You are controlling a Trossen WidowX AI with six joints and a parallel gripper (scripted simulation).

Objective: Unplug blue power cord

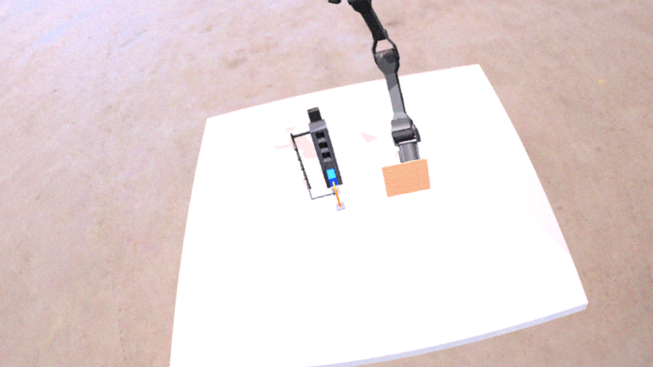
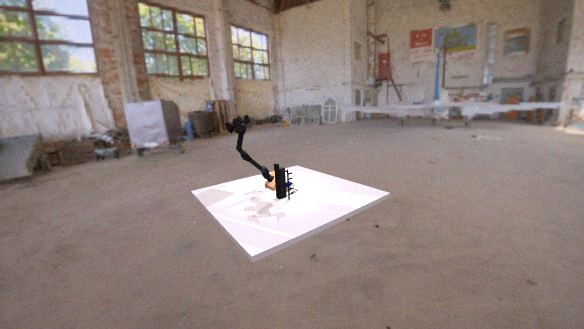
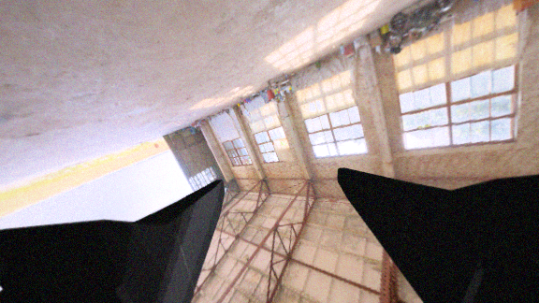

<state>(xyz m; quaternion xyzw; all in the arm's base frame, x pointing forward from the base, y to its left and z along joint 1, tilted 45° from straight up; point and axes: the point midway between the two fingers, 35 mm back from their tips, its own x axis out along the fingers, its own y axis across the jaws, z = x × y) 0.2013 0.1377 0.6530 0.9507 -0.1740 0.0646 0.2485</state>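
Right now my gripper tip is 54 cm above the blue plug, 37 cm to the right of it and 6 cm short of it. From my gripper tip the other things lie so: grey square (64 cm below, 43 cm to the left, 5 cm ahead).
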